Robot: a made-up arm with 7 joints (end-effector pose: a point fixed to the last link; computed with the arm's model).
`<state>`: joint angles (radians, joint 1 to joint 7).
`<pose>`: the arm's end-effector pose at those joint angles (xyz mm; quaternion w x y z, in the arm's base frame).
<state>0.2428 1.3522 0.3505 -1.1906 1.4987 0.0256 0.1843</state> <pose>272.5 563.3 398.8 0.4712 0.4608 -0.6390 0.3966</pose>
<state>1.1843 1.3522 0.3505 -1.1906 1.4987 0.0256 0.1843</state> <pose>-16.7 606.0 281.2 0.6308 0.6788 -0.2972 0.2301</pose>
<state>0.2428 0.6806 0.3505 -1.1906 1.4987 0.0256 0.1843</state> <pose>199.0 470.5 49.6 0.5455 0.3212 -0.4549 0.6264</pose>
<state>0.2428 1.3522 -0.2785 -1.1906 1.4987 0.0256 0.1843</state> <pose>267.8 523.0 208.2 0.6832 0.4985 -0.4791 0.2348</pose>
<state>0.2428 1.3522 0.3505 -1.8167 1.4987 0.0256 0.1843</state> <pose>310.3 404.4 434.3 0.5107 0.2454 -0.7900 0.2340</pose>
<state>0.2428 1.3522 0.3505 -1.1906 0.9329 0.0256 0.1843</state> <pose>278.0 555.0 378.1 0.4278 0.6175 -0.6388 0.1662</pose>
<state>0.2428 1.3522 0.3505 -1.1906 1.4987 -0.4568 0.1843</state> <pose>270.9 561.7 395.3 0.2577 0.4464 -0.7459 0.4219</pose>
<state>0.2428 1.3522 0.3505 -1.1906 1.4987 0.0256 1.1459</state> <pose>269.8 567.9 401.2 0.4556 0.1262 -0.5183 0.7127</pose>
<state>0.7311 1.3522 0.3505 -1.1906 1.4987 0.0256 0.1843</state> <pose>137.3 597.3 305.2 0.5696 0.5901 -0.4749 0.3191</pose>
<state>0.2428 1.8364 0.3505 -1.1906 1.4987 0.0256 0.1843</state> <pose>336.9 478.5 644.9 0.3843 0.5303 -0.7283 0.2017</pose>
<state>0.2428 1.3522 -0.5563 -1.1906 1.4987 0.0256 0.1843</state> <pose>228.0 502.1 133.5 0.7565 0.4997 -0.3924 0.1550</pose>
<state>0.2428 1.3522 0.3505 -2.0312 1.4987 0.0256 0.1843</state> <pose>299.5 348.1 443.3 0.5129 0.1649 -0.8246 0.1723</pose>
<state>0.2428 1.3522 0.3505 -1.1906 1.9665 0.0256 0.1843</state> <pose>264.3 576.6 409.6 0.4789 0.3030 -0.6007 0.5639</pose>
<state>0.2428 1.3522 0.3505 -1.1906 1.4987 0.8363 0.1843</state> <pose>277.7 566.7 401.2 0.7631 0.4253 -0.3802 0.3036</pose>
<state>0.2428 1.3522 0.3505 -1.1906 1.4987 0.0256 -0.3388</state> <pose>273.1 562.2 395.7 0.4341 0.6031 -0.6443 0.1812</pose>
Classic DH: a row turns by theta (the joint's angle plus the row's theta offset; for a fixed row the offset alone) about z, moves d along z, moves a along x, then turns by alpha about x. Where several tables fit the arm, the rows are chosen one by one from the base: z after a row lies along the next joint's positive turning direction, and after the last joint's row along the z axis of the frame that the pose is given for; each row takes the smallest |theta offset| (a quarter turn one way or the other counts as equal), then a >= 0, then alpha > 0; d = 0 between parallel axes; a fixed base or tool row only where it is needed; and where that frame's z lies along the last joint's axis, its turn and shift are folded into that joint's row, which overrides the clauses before.
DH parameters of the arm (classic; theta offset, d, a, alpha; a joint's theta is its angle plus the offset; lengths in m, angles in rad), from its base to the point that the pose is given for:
base (fixed): 0 0.4295 0.005 -1.2217
joint 1: 1.5708 -0.0219 0.0074 1.5708
joint 2: 1.2217 0.036 0.02 -1.5708
joint 3: -1.5708 -0.424 0.063 -1.5708
joint 4: 0 0.026 -0.045 1.5708
joint 5: 0 -0.277 0.016 -1.5708
joint 6: 0 -0.029 0.003 1.5708
joint 7: -0.6726 0.0028 0.0053 0.8263
tool (fixed): 0.2965 0.0047 0 0

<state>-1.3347 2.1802 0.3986 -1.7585 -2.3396 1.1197 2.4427</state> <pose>-186.8 204.2 936.7 0.9383 -0.1873 0.2905 -0.0125</pose>
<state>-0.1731 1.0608 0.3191 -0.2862 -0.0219 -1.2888 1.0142</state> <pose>227.4 596.4 150.9 0.3191 0.3806 -0.8407 0.2159</pose>
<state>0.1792 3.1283 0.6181 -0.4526 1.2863 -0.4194 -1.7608</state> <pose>281.3 -137.0 1055.4 0.6470 -0.7067 -0.0351 0.2841</pose>
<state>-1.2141 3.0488 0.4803 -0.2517 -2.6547 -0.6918 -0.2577</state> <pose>-598.8 84.4 772.6 0.4336 0.5932 0.5008 -0.4575</pose>
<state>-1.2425 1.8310 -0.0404 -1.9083 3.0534 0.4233 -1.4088</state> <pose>104.0 225.1 897.8 0.0191 -0.0267 0.9841 0.1744</pose>
